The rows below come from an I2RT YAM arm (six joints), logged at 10 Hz.
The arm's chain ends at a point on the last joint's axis. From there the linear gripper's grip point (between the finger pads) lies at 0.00 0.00 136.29 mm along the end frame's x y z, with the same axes.
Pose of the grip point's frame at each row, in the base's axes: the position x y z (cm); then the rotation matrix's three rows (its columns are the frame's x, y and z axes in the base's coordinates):
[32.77 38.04 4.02], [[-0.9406 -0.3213 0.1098], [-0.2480 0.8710 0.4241], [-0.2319 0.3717 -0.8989]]
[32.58 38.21 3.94], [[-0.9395 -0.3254 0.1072], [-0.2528 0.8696 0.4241], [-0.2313 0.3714 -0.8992]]
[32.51 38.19 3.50], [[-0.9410 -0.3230 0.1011], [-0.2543 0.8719 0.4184], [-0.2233 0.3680 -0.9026]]
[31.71 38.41 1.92], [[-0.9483 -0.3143 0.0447], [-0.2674 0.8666 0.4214], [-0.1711 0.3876 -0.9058]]
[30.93 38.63 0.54], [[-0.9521 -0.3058 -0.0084], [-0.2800 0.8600 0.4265], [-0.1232 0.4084 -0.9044]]
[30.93 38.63 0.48], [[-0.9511 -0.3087 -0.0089], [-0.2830 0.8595 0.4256], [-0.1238 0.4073 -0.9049]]
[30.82 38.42 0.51], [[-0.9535 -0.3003 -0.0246], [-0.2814 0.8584 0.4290], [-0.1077 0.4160 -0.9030]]
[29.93 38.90 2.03], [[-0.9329 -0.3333 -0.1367], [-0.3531 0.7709 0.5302], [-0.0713 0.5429 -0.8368]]
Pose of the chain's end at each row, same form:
[31.27 32.26 16.27], [[-0.9406 -0.3213 0.1098], [-0.2480 0.8710 0.4241], [-0.2319 0.3717 -0.8989]]
[31.12 32.43 16.20], [[-0.9395 -0.3254 0.1072], [-0.2528 0.8696 0.4241], [-0.2313 0.3714 -0.8992]]
[31.13 32.49 15.80], [[-0.9410 -0.3230 0.1011], [-0.2543 0.8719 0.4184], [-0.2233 0.3680 -0.9026]]
[31.10 32.67 14.27], [[-0.9483 -0.3143 0.0447], [-0.2674 0.8666 0.4214], [-0.1711 0.3876 -0.9058]]
[31.04 32.82 12.87], [[-0.9521 -0.3058 -0.0084], [-0.2800 0.8600 0.4265], [-0.1232 0.4084 -0.9044]]
[31.05 32.83 12.81], [[-0.9511 -0.3087 -0.0089], [-0.2830 0.8595 0.4256], [-0.1238 0.4073 -0.9049]]
[31.16 32.57 12.82], [[-0.9535 -0.3003 -0.0246], [-0.2814 0.8584 0.4290], [-0.1077 0.4160 -0.9030]]
[31.79 31.67 13.43], [[-0.9329 -0.3333 -0.1367], [-0.3531 0.7709 0.5302], [-0.0713 0.5429 -0.8368]]

